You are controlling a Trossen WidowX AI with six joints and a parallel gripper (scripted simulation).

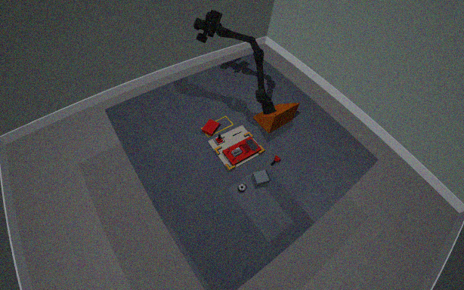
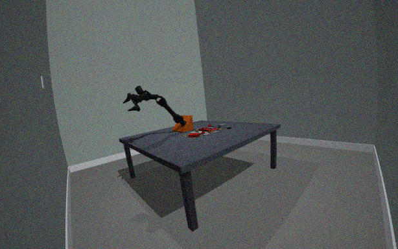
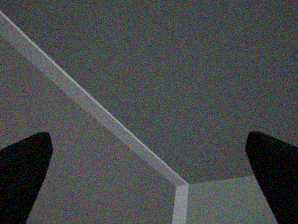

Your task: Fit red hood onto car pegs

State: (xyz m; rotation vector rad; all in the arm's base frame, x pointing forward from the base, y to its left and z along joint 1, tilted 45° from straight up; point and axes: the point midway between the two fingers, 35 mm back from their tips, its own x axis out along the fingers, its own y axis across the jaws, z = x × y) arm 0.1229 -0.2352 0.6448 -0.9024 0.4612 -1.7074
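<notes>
My gripper tip is now 210 mm short of the red hood, 550 mm to the right of it and 340 mm above it. Round my gripper tip: grey engine block (170 mm ahead, 790 mm to the left, 330 mm below).
</notes>
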